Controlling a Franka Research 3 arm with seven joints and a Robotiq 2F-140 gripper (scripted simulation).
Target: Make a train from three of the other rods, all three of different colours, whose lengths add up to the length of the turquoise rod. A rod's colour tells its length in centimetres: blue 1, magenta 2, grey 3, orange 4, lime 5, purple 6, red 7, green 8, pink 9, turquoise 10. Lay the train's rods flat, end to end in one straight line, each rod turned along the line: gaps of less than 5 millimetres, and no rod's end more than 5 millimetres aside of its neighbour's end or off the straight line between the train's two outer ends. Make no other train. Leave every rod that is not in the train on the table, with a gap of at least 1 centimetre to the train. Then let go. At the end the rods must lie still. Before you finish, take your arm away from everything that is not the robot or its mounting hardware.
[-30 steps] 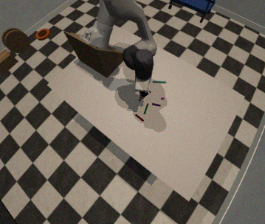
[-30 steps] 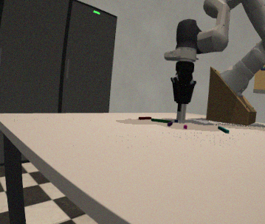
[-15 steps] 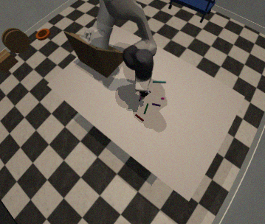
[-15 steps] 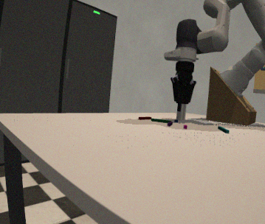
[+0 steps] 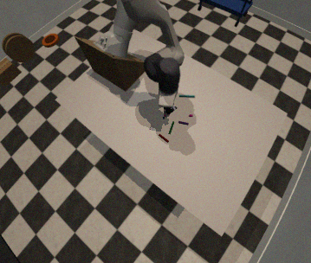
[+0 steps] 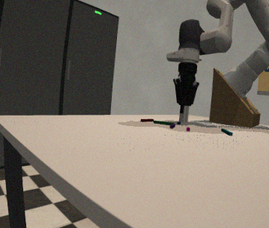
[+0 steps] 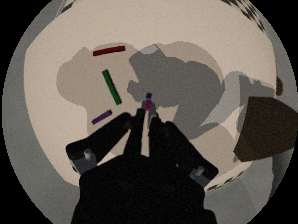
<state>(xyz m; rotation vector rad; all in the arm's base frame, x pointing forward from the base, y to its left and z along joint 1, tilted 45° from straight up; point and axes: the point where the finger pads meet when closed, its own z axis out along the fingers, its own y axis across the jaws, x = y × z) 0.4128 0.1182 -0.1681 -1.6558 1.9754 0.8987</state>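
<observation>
The blue rod lies 40 mm below my hand and 20 mm to the right of it. From my hand the other things lie so: purple rod (110 mm ahead, 40 mm below, 30 mm to the left); then red rod (120 mm to the right, 80 mm ahead, 40 mm below); then green rod (70 mm ahead, 40 mm to the right, 40 mm below).
</observation>
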